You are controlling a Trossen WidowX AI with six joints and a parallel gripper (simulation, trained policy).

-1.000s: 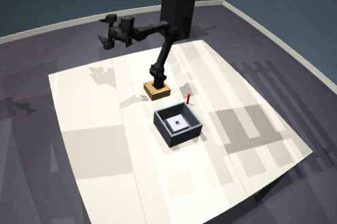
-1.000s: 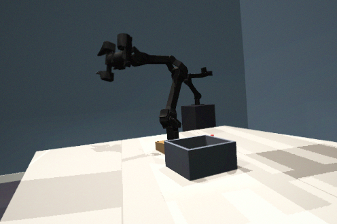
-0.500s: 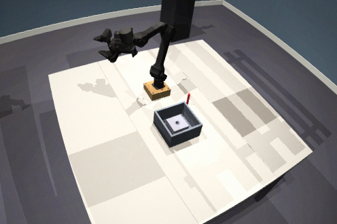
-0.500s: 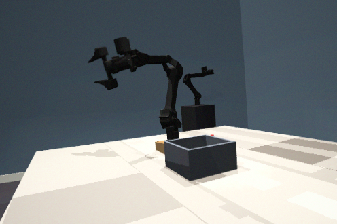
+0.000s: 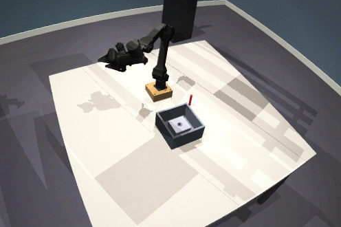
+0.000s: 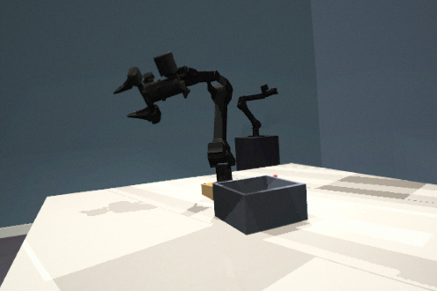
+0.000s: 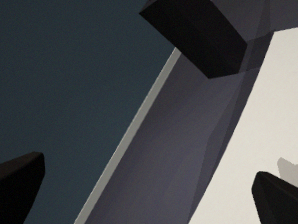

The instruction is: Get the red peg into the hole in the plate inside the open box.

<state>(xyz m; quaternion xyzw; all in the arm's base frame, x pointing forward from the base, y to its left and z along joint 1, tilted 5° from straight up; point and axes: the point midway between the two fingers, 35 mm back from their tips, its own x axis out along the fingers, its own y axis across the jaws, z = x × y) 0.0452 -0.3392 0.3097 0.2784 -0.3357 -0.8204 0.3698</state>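
Right now the red peg is 46 cm to the left of my gripper tip, 31 cm below it and 18 cm ahead of it. From my gripper tip the other things lie so: plate (31 cm below, 31 cm ahead, 29 cm to the left); dark box (33 cm below, 31 cm ahead, 29 cm to the left).
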